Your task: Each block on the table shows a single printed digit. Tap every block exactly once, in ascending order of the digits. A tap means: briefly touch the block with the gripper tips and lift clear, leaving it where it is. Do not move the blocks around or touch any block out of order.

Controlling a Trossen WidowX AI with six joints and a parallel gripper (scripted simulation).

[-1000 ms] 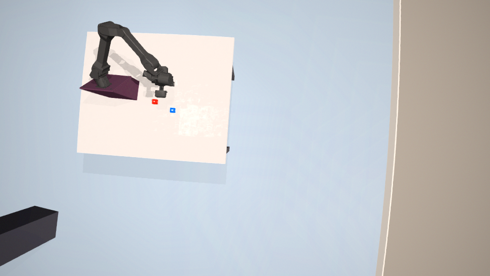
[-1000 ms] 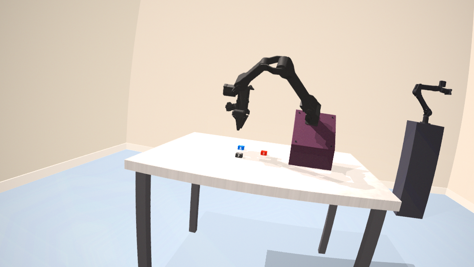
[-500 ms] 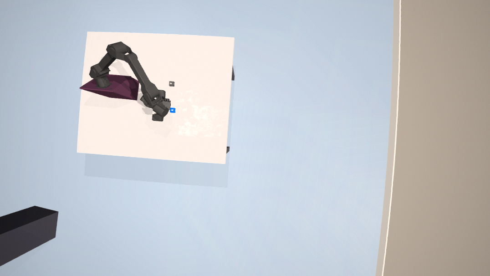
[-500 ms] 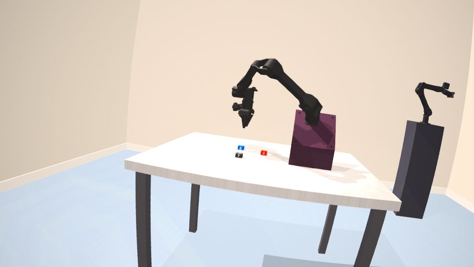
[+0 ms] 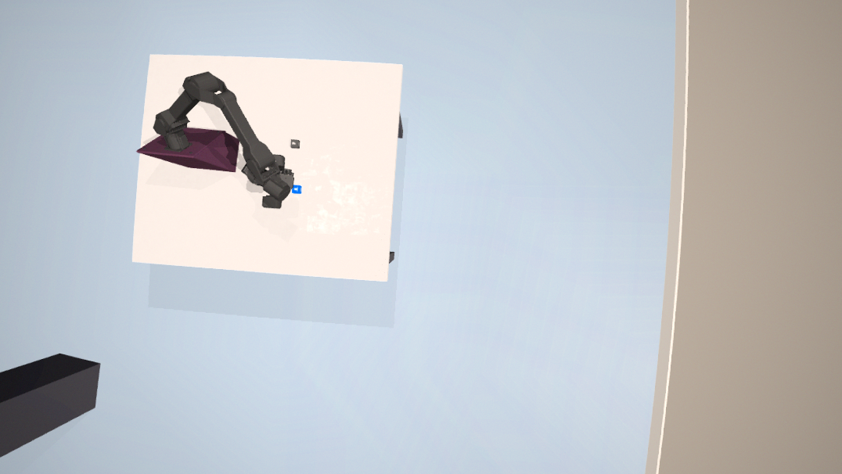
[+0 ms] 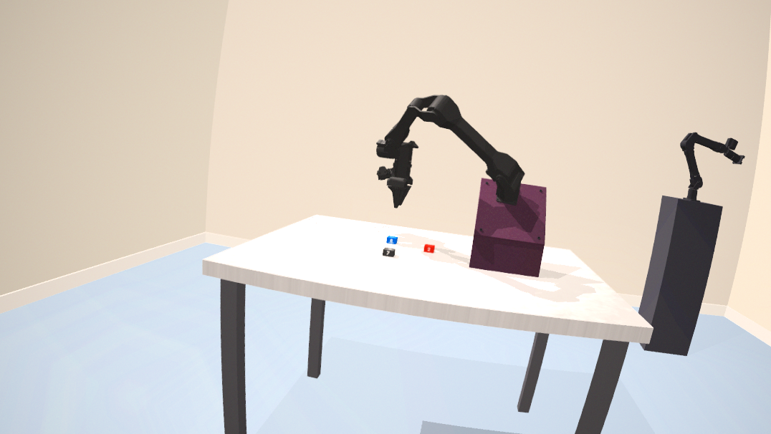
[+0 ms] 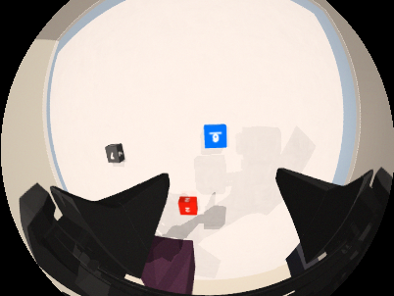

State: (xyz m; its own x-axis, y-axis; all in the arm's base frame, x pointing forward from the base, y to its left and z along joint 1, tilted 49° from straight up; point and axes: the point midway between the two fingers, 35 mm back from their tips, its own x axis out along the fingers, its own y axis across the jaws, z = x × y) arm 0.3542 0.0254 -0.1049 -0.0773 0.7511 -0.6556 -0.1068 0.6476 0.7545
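My gripper tip is now 13 cm past the red block, 12 cm above it and 4 cm to the right of it. Round my gripper tip: blue block 12 cm below, 1 cm ahead; black block 19 cm to the left, 12 cm below, 4 cm behind.
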